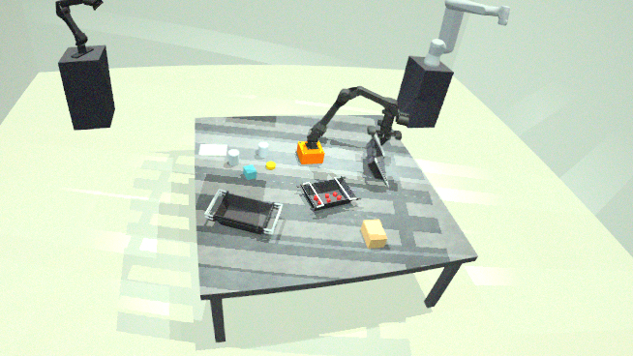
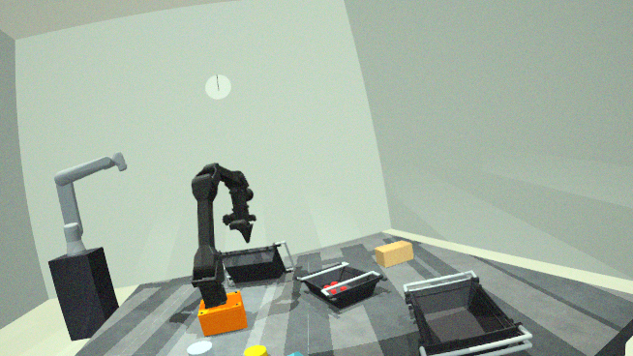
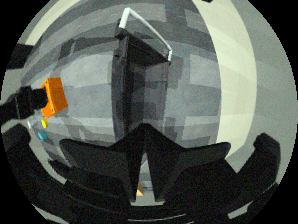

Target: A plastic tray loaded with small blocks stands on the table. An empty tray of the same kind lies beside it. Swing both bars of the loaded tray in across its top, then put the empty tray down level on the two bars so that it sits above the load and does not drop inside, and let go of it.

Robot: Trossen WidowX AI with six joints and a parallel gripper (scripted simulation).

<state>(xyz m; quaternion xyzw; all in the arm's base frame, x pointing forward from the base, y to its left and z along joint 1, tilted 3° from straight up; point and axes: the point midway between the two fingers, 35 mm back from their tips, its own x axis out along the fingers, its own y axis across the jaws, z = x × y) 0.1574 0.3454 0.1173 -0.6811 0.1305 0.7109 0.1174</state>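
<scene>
The black tray lies 9 cm below my gripper tip and 1 cm to the left of it. From my gripper tip the other things lie so: cyan cube (71 cm to the right, 14 cm below, 2 cm behind); tan box (50 cm ahead, 22 cm to the right, 13 cm below); yellow piece (59 cm to the right, 15 cm below, 7 cm behind).
</scene>
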